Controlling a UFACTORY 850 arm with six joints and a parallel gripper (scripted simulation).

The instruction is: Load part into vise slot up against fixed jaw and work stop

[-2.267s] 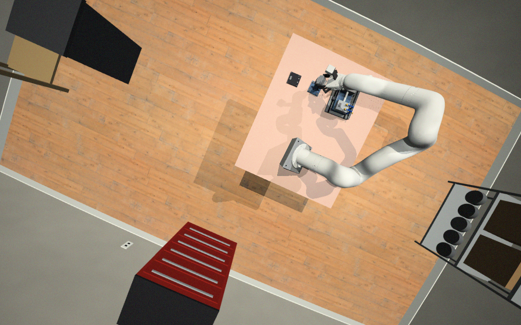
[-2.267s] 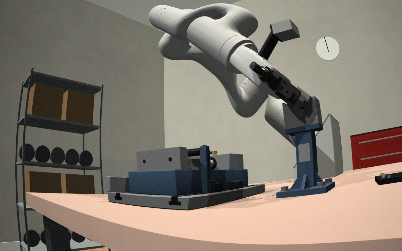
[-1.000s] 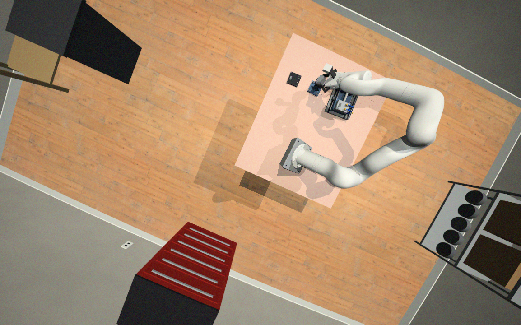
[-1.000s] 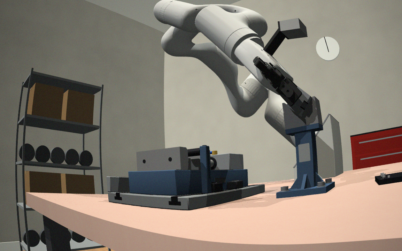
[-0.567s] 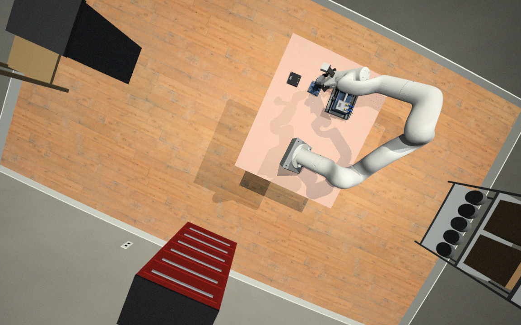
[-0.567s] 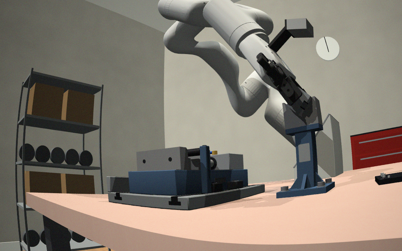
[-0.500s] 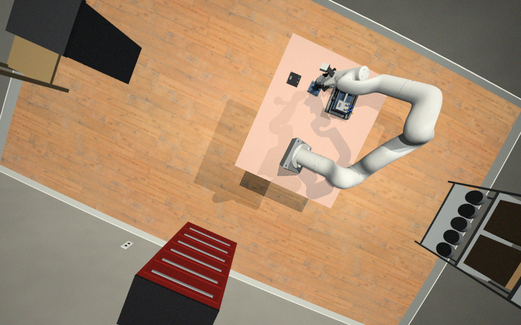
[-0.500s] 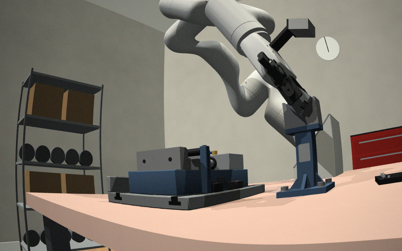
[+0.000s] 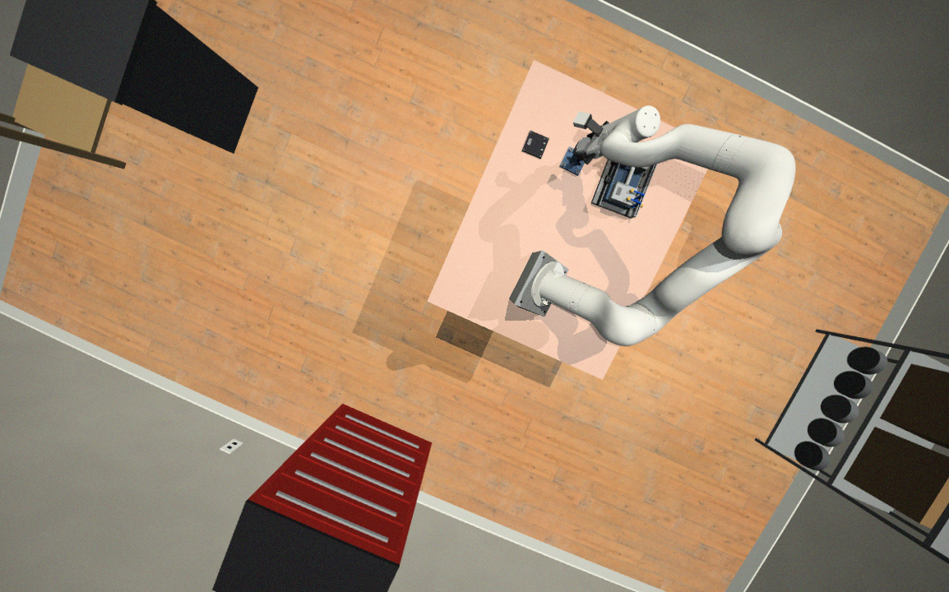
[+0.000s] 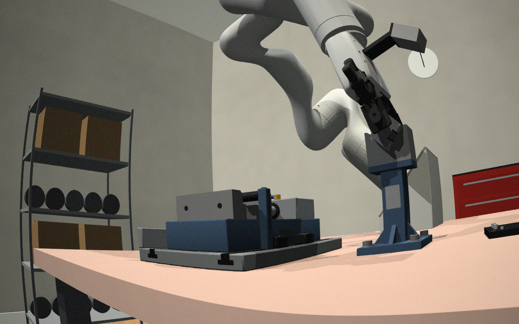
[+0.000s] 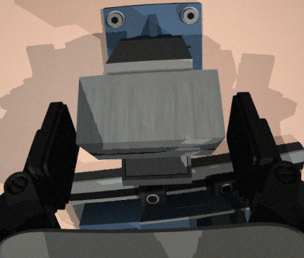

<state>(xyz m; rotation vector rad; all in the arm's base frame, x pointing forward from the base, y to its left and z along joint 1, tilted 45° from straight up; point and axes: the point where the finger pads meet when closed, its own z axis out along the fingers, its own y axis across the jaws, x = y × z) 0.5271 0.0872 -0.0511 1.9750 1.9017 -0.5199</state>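
Right now my hand is 1 cm to the right of the part and 1 cm above it. Round my hand: cylinder rod: 1 cm ahead, 22 cm to the right, 9 cm below; then black infeed plate: 18 cm to the left, 16 cm below; then work stop rod: 10 cm ahead, 17 cm to the right, 8 cm below.
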